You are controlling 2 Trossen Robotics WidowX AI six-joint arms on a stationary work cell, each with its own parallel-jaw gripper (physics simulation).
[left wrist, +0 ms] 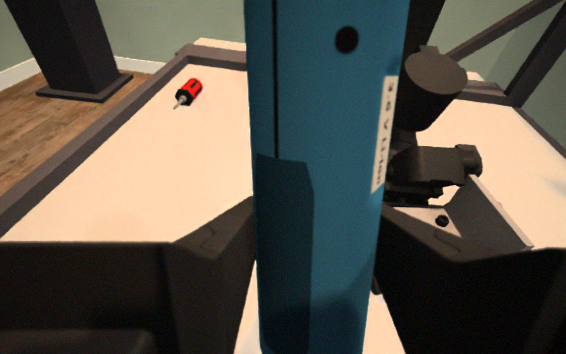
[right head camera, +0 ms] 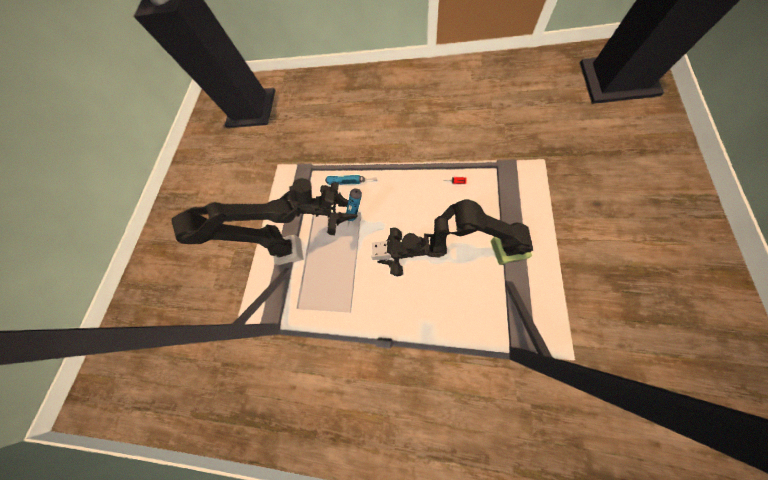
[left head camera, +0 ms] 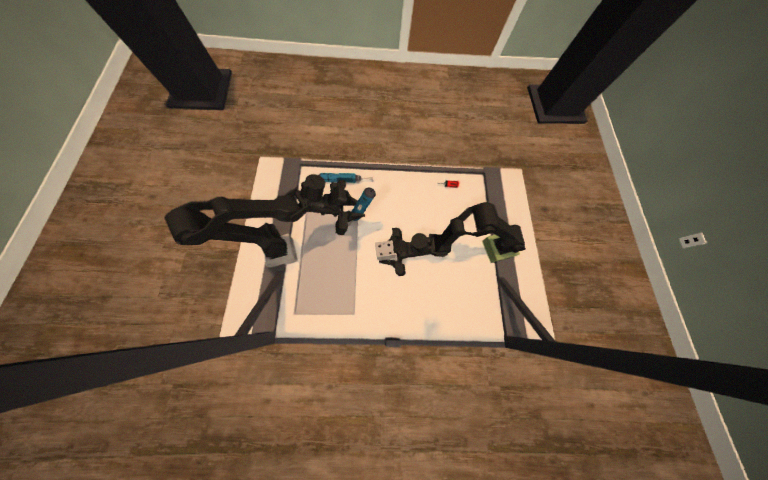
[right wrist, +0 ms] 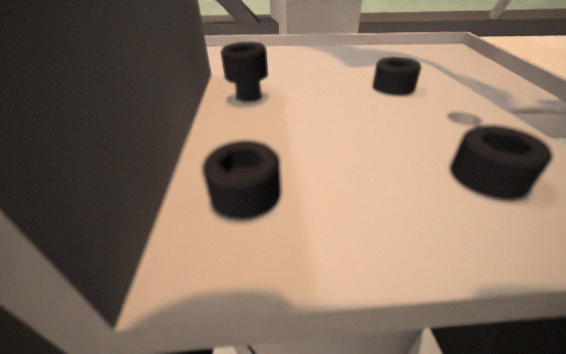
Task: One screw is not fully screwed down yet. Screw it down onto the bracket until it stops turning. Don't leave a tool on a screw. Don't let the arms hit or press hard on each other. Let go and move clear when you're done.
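Places are measured from the left arm's base along level axes (x left, y down, z back), in centimetres.
Where they show: left gripper, fingertip midpoint: (left wrist: 309, 207) (right head camera: 357, 210) (left head camera: 364, 210); left arm's base, origin of the base link: (right head camera: 284, 248) (left head camera: 277, 249); right arm's base, origin of the base link: (right head camera: 512, 245) (left head camera: 503, 245).
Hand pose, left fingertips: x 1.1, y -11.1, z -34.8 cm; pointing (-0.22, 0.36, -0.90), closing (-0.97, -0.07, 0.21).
Things, the pixels of their top centre, and the offset from my left fingertips.
- motor, middle of its top: (right wrist: 338, 136) dx -13.5, dy +10.6, dz -3.8 cm
- far-left screw, middle of its top: (right wrist: 243, 46) dx -14.9, dy +9.2, dz -1.7 cm
- second blue screwdriver, middle of its top: (left head camera: 345, 175) (right head camera: 349, 177) dx +24.4, dy +12.9, dz +1.9 cm
- small red screwdriver, middle of its top: (left wrist: 184, 88) (right head camera: 454, 178) (left head camera: 448, 181) dx +9.2, dy +14.0, dz -41.2 cm
- grey tray, middle of its top: (right wrist: 286, 60) (left head camera: 328, 258) (right head camera: 329, 258) dx -9.1, dy +15.4, dz +18.1 cm
The grey bracket (left head camera: 385, 249) (right head camera: 379, 249) (left wrist: 487, 215) (right wrist: 360, 200) sits on a motor (right wrist: 325, 344), left of my right arm. In the right wrist view, the far-left screw (right wrist: 244, 62) stands up with its shank showing; the other three sit low. My left gripper (left head camera: 357, 207) (right head camera: 350, 209) (left wrist: 309, 207) is shut on a blue electric screwdriver (left head camera: 365, 198) (right head camera: 354, 198) (left wrist: 330, 130), held with its cap up; its bit is hidden. My right gripper (left head camera: 393, 249) (right head camera: 389, 249) appears shut on the motor under the bracket plate; its fingertips are hidden.
A second blue screwdriver (left head camera: 339, 178) (right head camera: 343, 180) lies at the back left, behind my left gripper. A small red screwdriver (left head camera: 451, 183) (right head camera: 459, 180) (left wrist: 191, 91) lies at the back right. A grey tray (left head camera: 325, 277) (right head camera: 325, 277) lies at the left.
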